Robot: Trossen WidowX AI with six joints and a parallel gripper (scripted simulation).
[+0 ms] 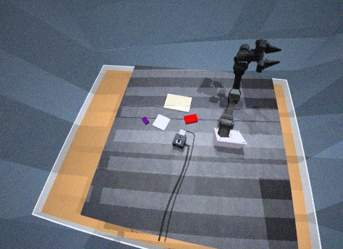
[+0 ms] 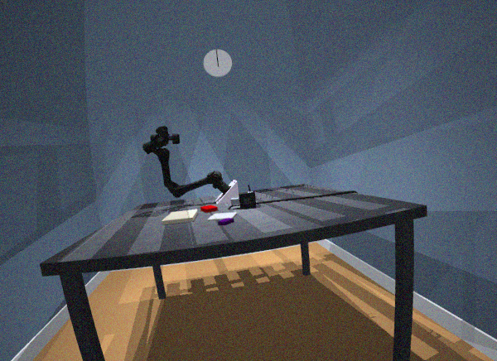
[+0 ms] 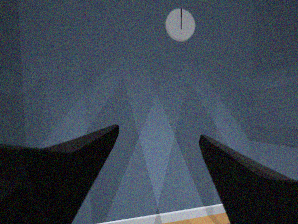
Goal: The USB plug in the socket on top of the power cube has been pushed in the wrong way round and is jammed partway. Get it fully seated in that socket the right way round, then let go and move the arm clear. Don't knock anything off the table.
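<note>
Now: the silver USB plug 540 mm ahead of my gripper tip, 360 mm below it and 350 mm to the left of it. From my gripper tip the other things lie so: USB socket: 540 mm ahead, 390 mm below, 350 mm to the left; then cream pad: 550 mm ahead, 450 mm below; then red block: 450 mm below, 440 mm ahead, 150 mm to the left.
</note>
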